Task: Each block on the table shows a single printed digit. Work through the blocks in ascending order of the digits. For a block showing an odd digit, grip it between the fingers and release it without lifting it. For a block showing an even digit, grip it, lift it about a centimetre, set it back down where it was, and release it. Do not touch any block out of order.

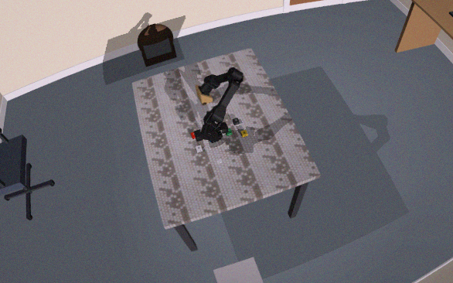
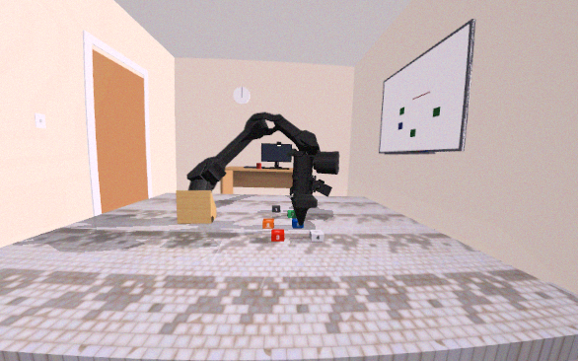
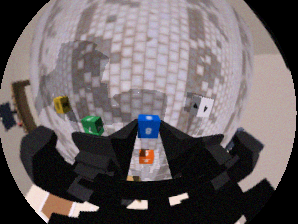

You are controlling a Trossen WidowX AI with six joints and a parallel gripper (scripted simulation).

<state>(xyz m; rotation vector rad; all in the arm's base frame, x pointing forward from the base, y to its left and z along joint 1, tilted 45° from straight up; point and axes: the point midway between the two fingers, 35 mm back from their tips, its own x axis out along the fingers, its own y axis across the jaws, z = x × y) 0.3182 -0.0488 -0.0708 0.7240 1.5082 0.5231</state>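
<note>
Right now my gripper tip is 180 mm to the right of the yellow block and 50 mm short of it. The rest, counted from my gripper tip: orange block: 100 mm behind, 10 mm to the left; then white block: 90 mm to the right, 20 mm ahead; then blue block: 10 mm behind.
</note>
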